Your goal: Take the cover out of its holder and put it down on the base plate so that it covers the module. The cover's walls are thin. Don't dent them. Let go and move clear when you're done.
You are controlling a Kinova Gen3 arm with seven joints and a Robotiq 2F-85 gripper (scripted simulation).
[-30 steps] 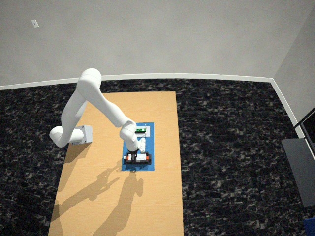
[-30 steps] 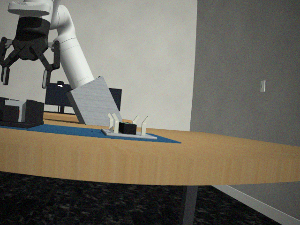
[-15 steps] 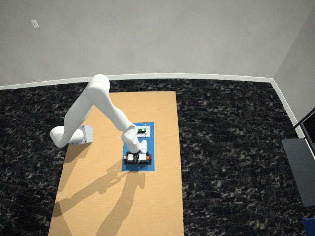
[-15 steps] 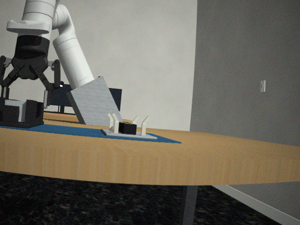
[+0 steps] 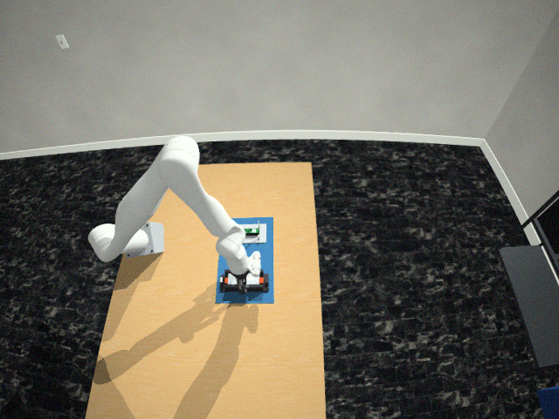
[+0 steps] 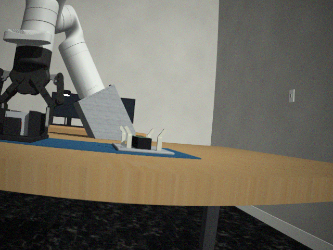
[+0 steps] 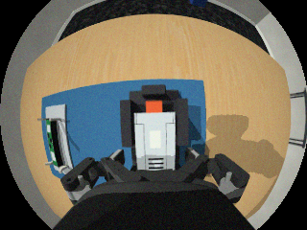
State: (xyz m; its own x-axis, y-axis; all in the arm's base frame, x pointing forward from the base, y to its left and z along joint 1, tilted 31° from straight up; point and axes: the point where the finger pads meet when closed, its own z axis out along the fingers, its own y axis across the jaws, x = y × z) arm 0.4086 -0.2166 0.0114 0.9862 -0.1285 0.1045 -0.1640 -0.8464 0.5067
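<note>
My hand is right at the cover.
</note>
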